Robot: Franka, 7 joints.
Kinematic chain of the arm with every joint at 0, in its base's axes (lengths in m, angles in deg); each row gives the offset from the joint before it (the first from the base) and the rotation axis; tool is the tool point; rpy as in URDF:
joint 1: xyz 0 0 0.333 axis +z
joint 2: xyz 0 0 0 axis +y
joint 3: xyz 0 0 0.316 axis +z
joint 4: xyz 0.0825 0 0 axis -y
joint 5: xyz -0.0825 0 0.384 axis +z
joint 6: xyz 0 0 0 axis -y
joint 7: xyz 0.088 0 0 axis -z
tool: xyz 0 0 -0.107 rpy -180 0 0
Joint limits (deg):
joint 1: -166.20..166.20
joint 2: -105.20..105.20
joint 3: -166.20..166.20
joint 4: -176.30..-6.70
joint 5: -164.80..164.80
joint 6: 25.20..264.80
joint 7: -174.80..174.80
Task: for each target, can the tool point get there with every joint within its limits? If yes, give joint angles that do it. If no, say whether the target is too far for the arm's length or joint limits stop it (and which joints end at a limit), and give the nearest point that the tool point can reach.
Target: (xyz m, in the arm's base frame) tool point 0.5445 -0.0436 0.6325
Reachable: yes | joints 92.76 -15.17 -99.00 -92.10 -127.97 201.72 -21.07
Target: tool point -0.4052 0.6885 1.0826
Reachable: no: too far | nearest point -0.3173 0.5392 0.9200 | short by 0.238 m
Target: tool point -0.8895 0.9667 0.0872
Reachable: no: too far | nearest point -0.5710 0.6205 0.1752 | short by 0.479 m
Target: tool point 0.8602 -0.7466 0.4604
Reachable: no: too far | nearest point 0.6439 -0.5588 0.4284 | short by 0.288 m
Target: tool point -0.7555 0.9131 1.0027
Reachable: no: too far | nearest point -0.4761 0.5755 0.7551 | short by 0.503 m
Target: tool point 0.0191 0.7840 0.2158
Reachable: yes | joints 87.65 65.84 -11.45 -51.28 -100.04 186.34 -46.13
